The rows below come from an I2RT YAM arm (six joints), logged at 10 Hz.
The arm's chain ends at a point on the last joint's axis. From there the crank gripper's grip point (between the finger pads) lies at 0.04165 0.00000 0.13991 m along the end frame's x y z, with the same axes.
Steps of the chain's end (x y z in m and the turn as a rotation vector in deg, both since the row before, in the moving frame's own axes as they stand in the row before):
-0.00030 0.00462 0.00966 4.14 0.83 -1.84
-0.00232 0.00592 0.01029 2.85 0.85 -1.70
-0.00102 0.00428 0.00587 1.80 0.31 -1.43
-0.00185 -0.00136 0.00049 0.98 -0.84 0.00
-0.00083 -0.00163 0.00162 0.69 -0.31 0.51
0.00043 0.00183 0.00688 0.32 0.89 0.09
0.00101 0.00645 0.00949 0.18 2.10 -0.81
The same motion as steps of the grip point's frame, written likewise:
0.00154 -0.00683 0.00863 4.14 0.83 -1.84
-0.00037 -0.00229 0.00945 2.85 0.85 -1.70
-0.00033 -0.00116 0.00556 1.80 0.31 -1.43
-0.00391 -0.00376 0.00107 0.98 -0.84 0.00
-0.00158 -0.00295 0.00184 0.69 -0.31 0.51
0.00260 0.00112 0.00621 0.32 0.89 0.09
0.00610 0.00539 0.00787 0.18 2.10 -0.81

